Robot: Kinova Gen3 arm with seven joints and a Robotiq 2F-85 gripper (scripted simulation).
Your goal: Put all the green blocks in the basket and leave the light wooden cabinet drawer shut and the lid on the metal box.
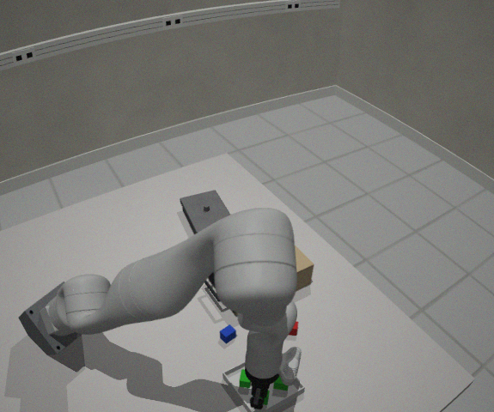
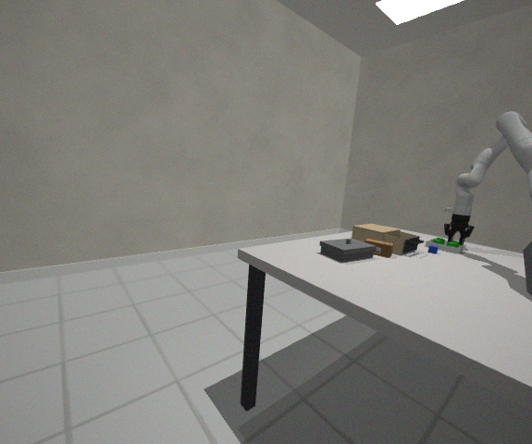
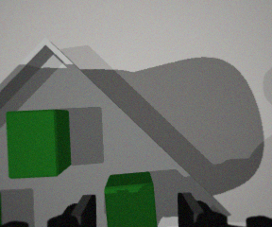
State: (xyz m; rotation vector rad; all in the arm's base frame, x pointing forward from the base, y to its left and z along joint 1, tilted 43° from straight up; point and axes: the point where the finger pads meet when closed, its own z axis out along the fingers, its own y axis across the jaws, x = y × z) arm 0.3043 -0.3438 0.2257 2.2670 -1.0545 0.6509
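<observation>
The grey basket lies 4 cm ahead of my hand, 3 cm to the left of it and 3 cm below it. Round my hand: blue block: 7 cm ahead, 20 cm to the left, 3 cm below; then red block: 21 cm ahead, 11 cm to the left, 3 cm below; then light wooden cabinet: 26 cm ahead, 30 cm to the left.
</observation>
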